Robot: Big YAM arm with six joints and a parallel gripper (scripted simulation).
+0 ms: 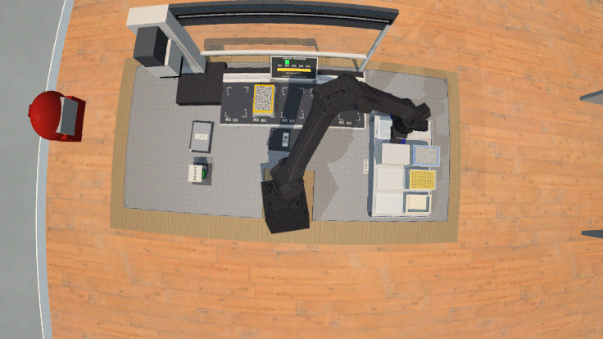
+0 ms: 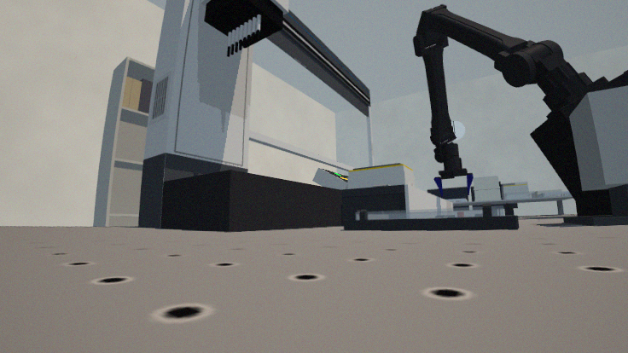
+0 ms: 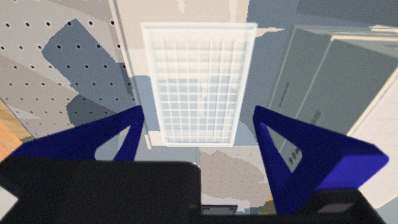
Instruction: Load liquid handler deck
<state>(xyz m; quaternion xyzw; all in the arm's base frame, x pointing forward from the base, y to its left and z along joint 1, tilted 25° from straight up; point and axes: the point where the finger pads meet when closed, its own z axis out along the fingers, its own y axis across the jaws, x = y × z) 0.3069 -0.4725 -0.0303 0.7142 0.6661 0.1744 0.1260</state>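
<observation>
Now: the sample plate 30 mm below my hand. Round my hand: shelf 170 mm behind, 60 mm to the right, 40 mm below; then white sealed block 110 mm behind, 20 mm above, 10 mm to the left; then shelf label 160 mm behind, 110 mm to the left, 100 mm below.
</observation>
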